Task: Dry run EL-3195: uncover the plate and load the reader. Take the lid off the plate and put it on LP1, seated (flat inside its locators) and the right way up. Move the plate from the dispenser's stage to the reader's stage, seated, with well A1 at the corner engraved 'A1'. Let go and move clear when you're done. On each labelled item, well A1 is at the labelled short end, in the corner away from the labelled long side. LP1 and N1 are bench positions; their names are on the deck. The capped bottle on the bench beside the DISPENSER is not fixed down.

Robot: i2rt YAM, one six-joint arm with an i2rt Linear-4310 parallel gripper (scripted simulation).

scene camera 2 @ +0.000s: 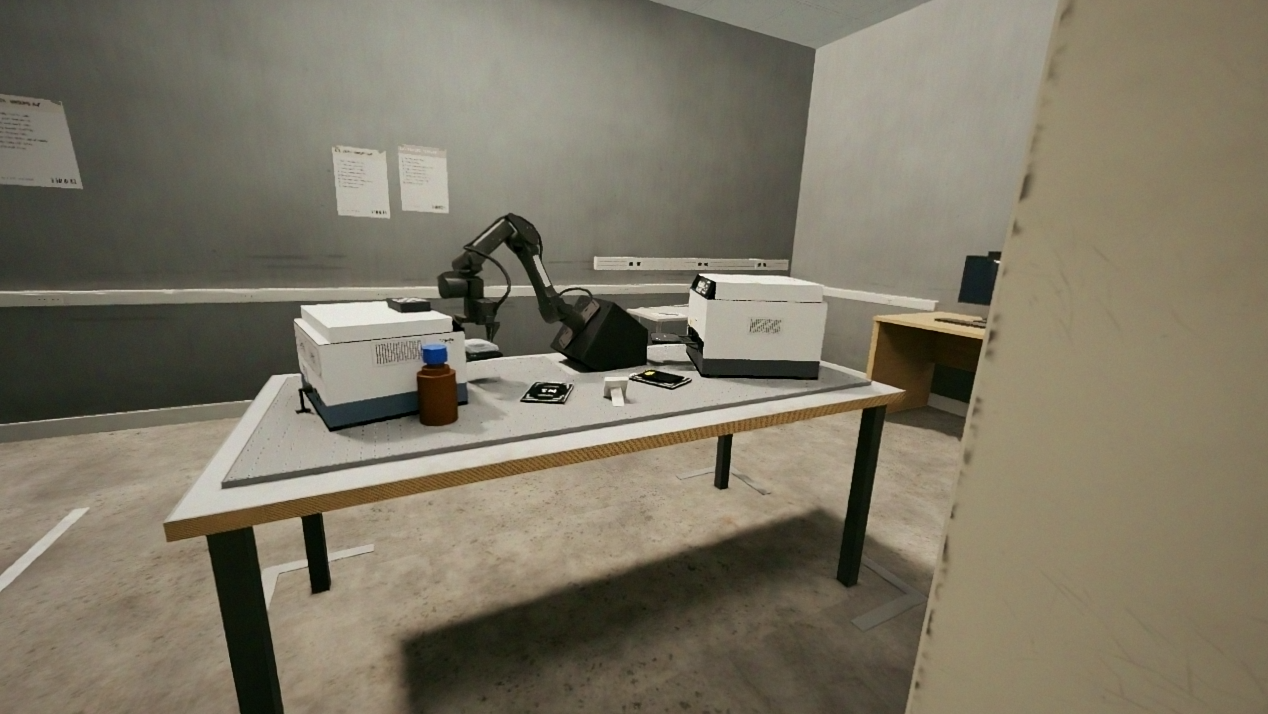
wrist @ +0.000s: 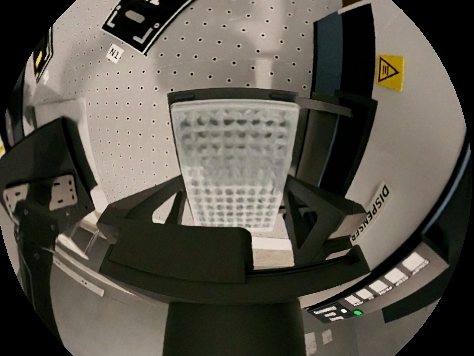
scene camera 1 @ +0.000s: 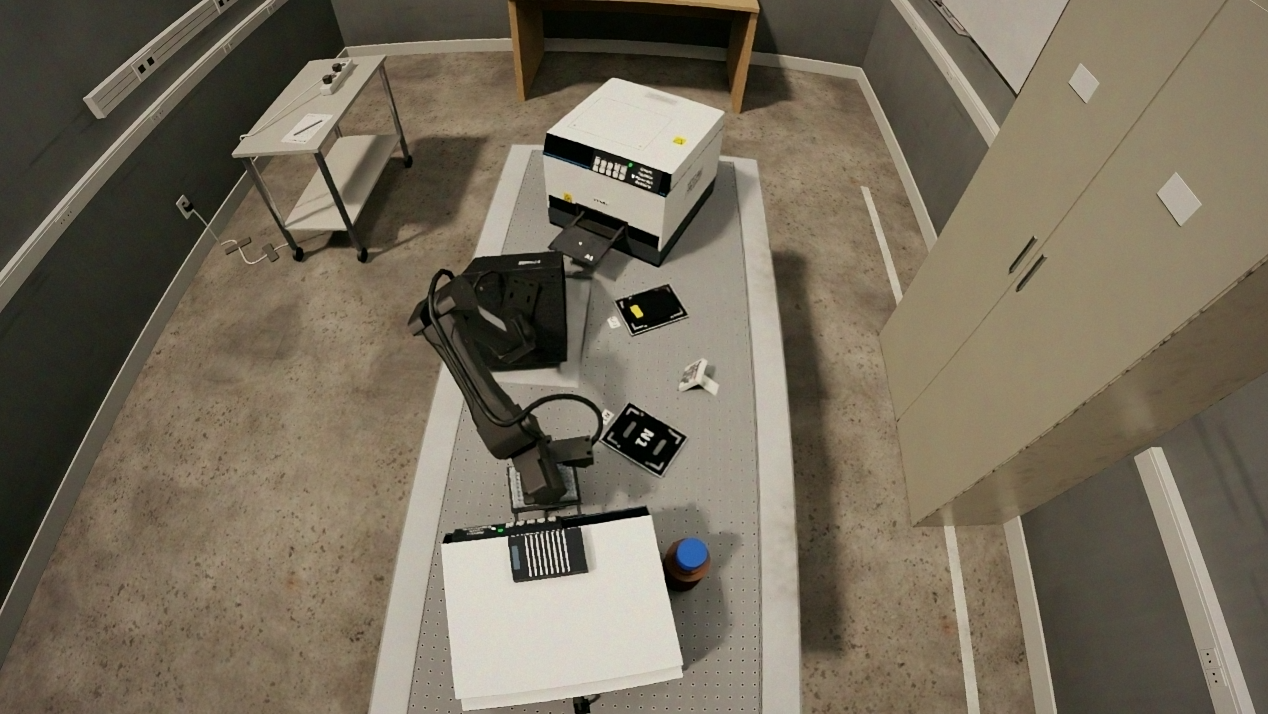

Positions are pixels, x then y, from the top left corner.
Scene:
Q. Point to a reader stage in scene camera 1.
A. At 593, 247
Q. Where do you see a black plate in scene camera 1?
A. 659, 304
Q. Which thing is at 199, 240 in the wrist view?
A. My gripper.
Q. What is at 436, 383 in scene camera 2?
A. A brown bottle.

